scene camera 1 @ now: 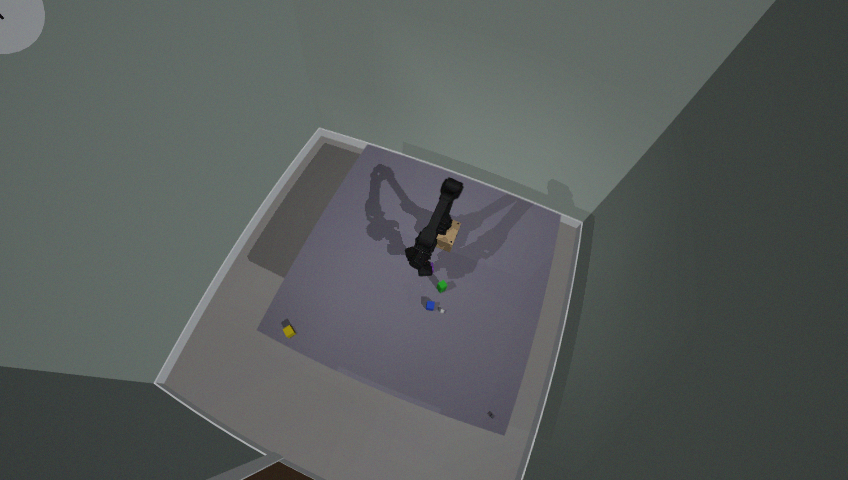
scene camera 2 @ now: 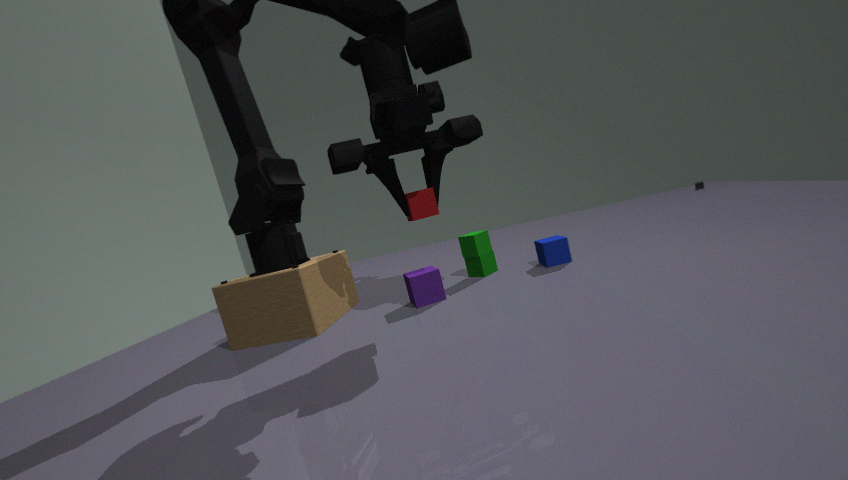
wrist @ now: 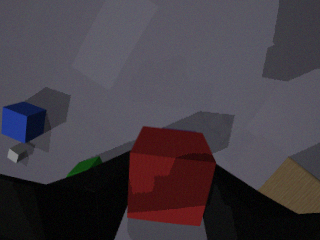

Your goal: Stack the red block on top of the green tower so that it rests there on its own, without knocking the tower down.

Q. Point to a blue block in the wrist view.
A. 29,119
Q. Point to a purple block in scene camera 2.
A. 424,286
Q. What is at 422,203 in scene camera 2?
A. A red block.
